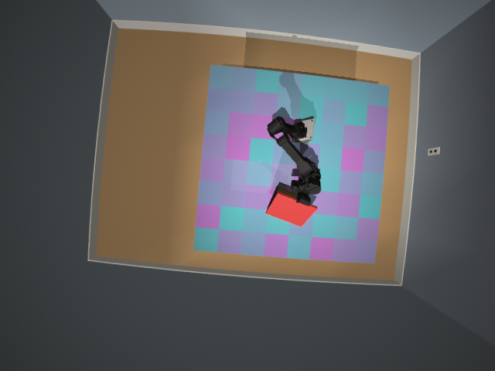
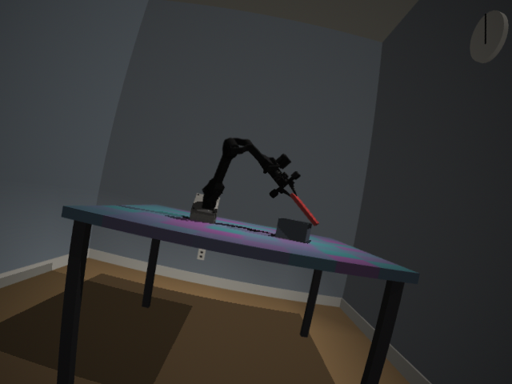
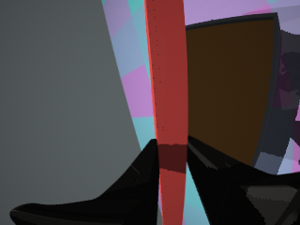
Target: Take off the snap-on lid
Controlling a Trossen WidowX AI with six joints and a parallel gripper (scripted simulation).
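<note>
The red lid is 6 cm ahead of my gripper tip, 5 cm below it and 2 cm to the right of it. Also, from my gripper tip: grey storage box: 16 cm below, 3 cm ahead, 1 cm to the right.
</note>
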